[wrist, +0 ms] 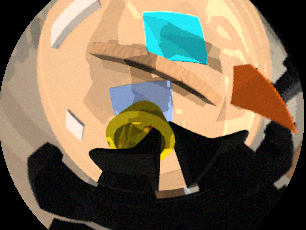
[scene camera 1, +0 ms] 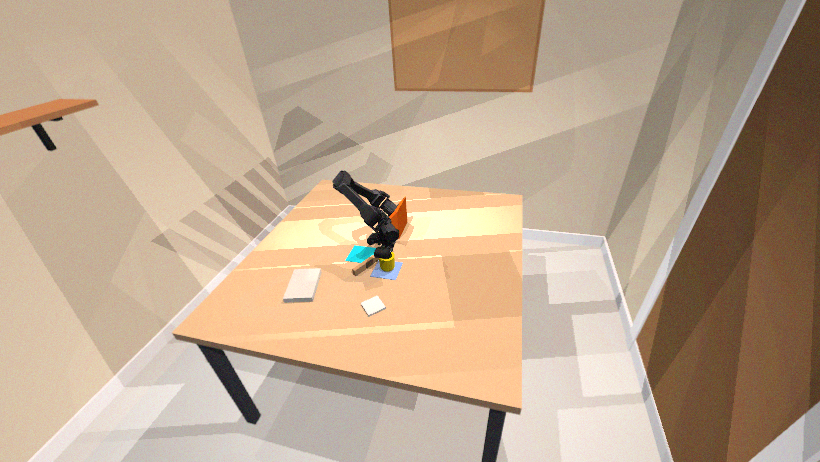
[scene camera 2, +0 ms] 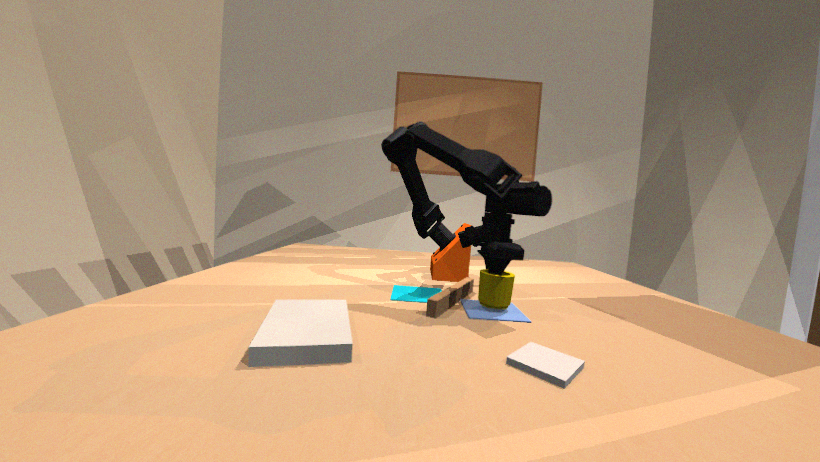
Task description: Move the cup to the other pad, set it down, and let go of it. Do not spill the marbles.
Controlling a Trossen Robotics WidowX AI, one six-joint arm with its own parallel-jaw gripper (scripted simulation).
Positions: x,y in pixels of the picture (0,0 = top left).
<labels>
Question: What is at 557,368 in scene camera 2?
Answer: A white slab.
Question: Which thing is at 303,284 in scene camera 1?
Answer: A white slab.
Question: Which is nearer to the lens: the yellow cup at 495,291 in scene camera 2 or the white slab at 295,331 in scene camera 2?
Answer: The white slab.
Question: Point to a blue-grey pad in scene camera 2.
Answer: At 473,308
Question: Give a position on a yellow cup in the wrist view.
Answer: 125,130
</labels>
